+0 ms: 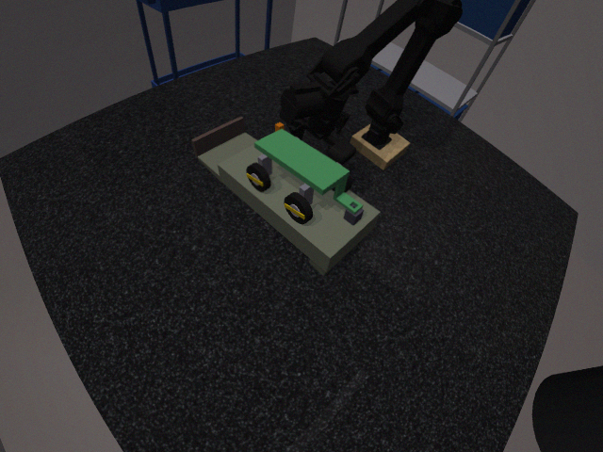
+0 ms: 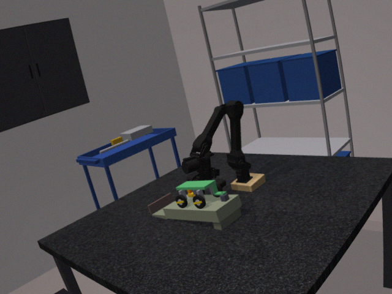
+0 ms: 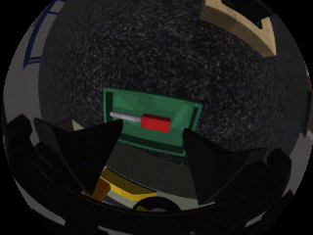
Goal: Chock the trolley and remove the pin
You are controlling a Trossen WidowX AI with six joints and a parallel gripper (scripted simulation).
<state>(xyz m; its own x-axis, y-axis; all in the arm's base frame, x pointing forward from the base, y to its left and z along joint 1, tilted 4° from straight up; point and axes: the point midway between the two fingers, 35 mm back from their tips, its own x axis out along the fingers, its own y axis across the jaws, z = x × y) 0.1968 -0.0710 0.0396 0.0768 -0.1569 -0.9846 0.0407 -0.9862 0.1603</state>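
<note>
My gripper tip is 20 mm to the left of the red-headed stop pin and 20 mm above it. Round my gripper tip: green tray: 10 mm to the right, 40 mm below; then trolley: 130 mm ahead, 80 mm to the left, 90 mm above; then yellow chock: 70 mm ahead, 20 mm to the right, 60 mm above.
</note>
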